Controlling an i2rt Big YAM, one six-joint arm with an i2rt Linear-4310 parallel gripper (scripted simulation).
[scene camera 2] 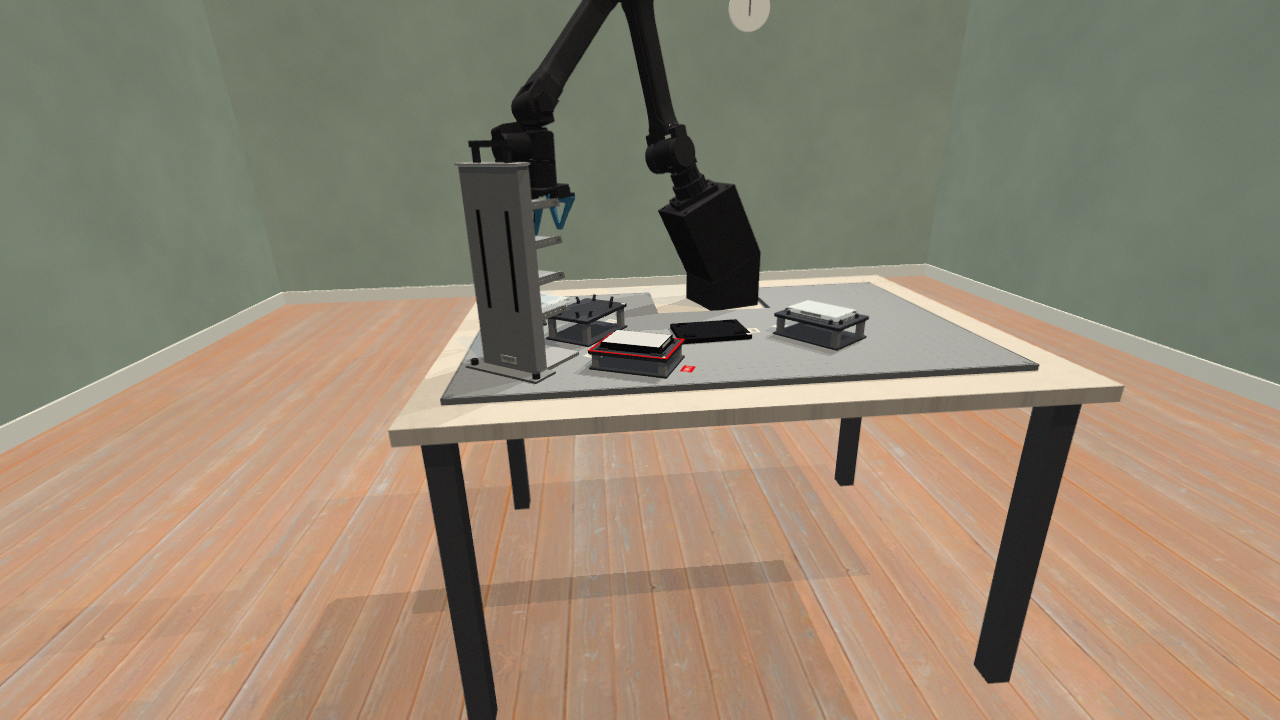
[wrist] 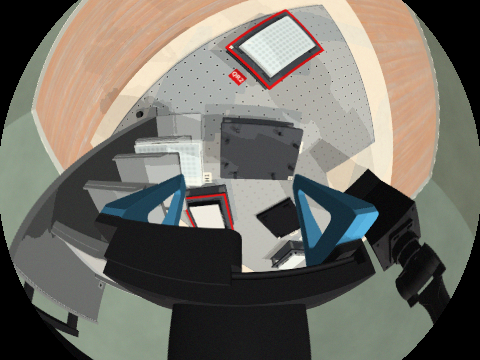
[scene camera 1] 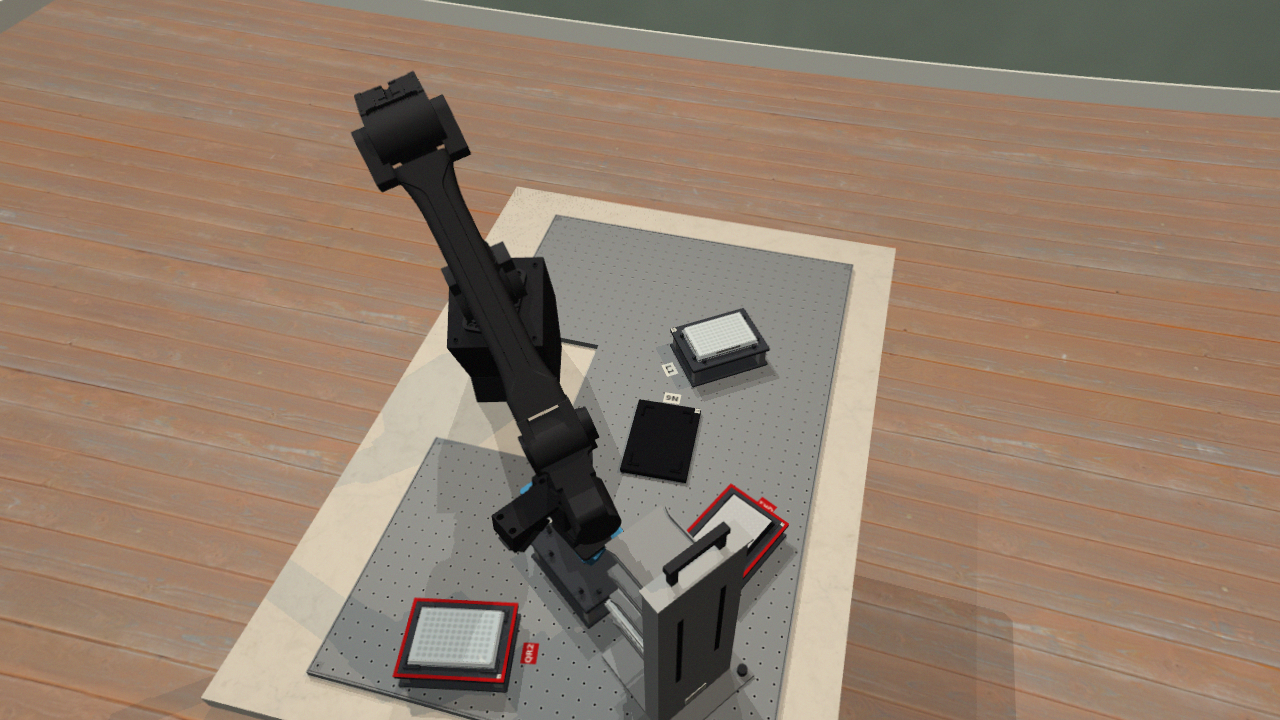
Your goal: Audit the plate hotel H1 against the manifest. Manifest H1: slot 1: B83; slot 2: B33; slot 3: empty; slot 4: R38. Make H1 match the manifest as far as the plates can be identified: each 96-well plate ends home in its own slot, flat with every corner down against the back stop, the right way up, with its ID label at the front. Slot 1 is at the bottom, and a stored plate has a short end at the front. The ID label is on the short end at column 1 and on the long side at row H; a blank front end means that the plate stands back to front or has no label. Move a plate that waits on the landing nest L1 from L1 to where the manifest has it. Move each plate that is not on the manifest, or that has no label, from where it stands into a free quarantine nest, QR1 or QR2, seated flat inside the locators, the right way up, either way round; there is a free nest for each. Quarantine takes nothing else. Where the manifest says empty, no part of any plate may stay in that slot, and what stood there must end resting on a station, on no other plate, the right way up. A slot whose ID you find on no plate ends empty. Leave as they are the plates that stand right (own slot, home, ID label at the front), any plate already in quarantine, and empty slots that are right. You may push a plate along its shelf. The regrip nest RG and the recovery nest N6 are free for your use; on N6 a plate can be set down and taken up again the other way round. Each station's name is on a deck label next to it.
Note:
I see my gripper, a plate hotel H1, a black recovery nest N6, a regrip nest RG and a landing nest L1.
My gripper also shows in the wrist view and in scene camera 1.

